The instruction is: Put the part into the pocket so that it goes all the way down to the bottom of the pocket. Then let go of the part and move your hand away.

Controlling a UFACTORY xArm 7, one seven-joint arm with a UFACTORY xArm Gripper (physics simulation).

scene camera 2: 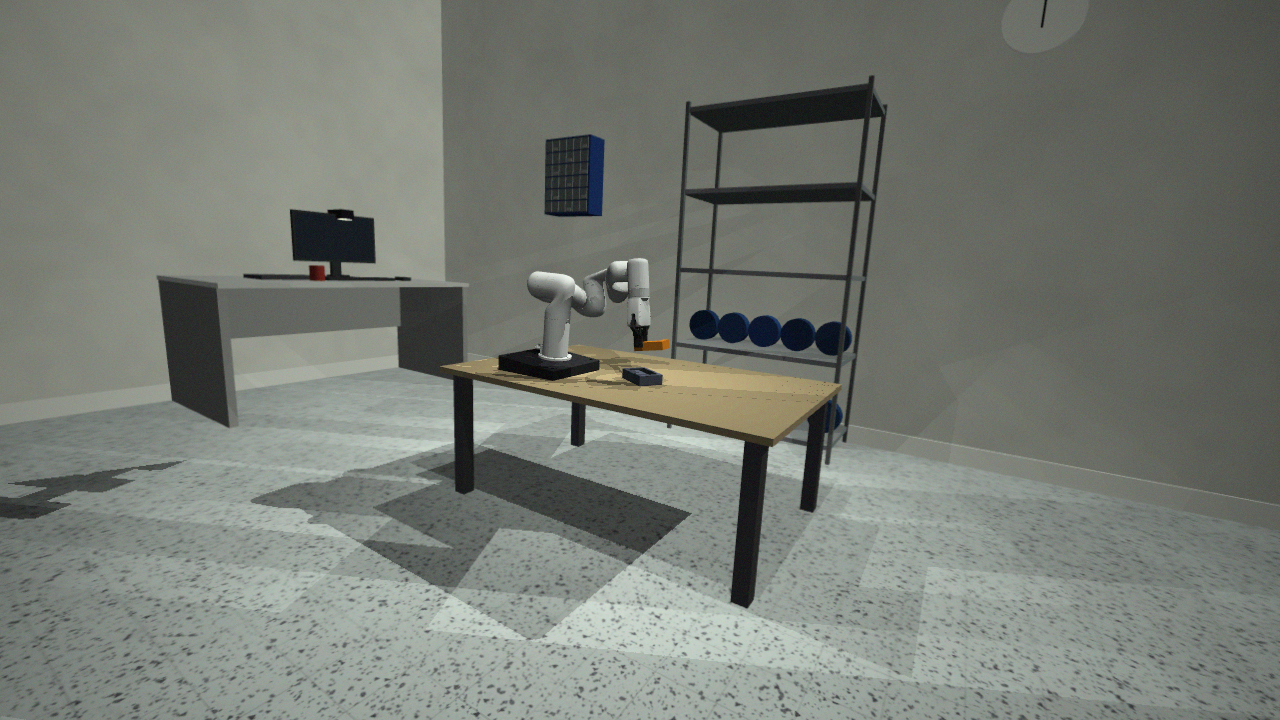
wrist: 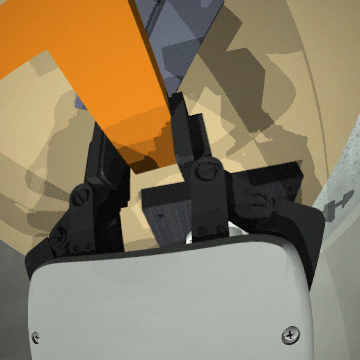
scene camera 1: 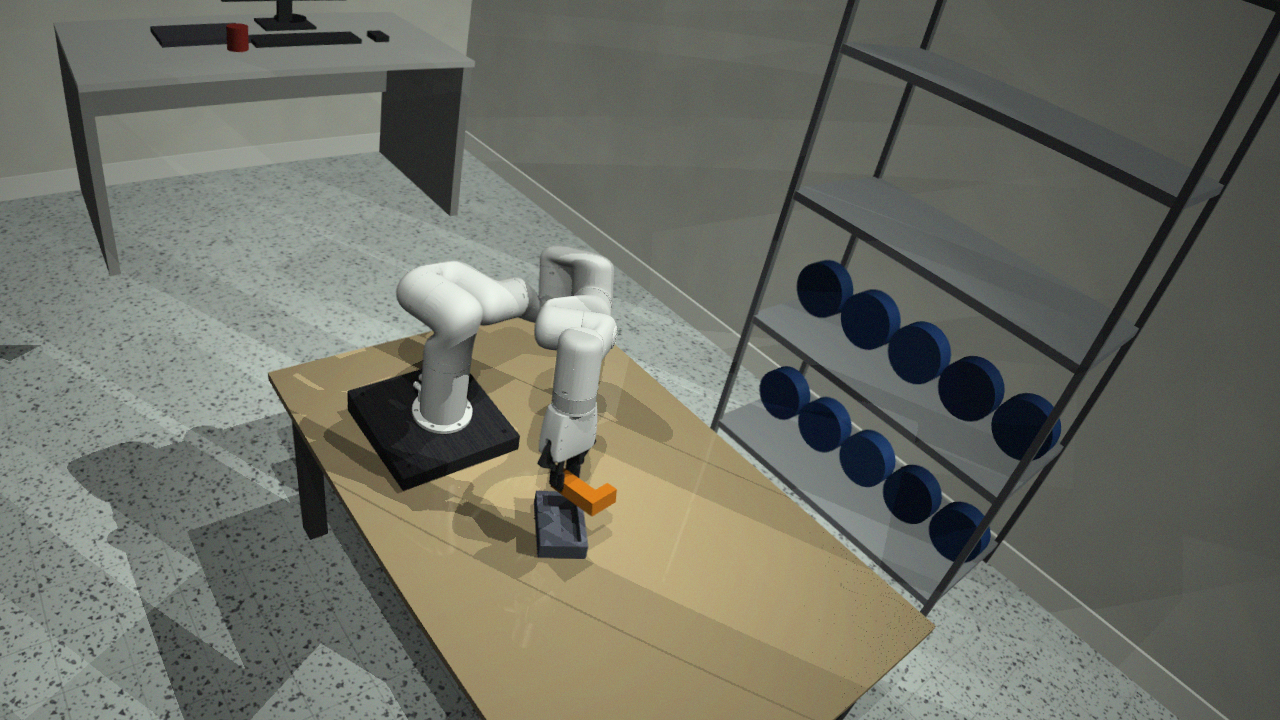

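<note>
The orange L-shaped part is held by one end, above the table. My gripper is shut on the part, with one black finger on each side of that end. The grey-blue block with the pocket lies on the table. In the second scene view the part is in the air above the block, apart from it. In the wrist view the part covers much of the block, and its pocket is mostly hidden.
The wooden table bears the block and the arm's black base plate. A shelf rack with blue discs stands beyond the table. A grey desk stands farther back.
</note>
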